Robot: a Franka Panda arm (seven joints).
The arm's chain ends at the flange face. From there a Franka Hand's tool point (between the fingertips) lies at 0.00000 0.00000 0.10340 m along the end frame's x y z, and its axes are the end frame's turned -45 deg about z.
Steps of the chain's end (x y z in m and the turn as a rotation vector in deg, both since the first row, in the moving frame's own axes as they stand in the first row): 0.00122 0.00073 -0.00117 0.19 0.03 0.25; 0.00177 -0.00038 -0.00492 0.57 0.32 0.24; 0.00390 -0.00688 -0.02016 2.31 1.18 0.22; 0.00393 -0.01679 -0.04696 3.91 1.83 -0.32; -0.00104 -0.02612 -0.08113 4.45 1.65 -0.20; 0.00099 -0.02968 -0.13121 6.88 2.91 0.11; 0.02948 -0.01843 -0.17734 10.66 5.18 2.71; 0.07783 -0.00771 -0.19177 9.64 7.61 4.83; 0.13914 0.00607 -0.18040 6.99 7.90 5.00
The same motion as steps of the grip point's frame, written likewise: 0.00063 0.00118 -0.00117 0.11 0.16 0.25; 0.00266 0.00067 -0.00493 0.18 0.63 0.24; 0.01208 -0.00354 -0.02027 0.80 2.47 0.22; 0.02196 -0.01177 -0.04725 1.47 4.06 -0.32; 0.02550 -0.02279 -0.08148 1.98 4.31 -0.20; 0.03415 -0.02533 -0.13209 2.81 6.92 0.11; 0.05410 0.00135 -0.17954 3.87 11.20 2.71; 0.08241 0.04794 -0.19414 1.44 12.20 4.83; 0.11291 0.10466 -0.18215 -0.64 10.53 5.00
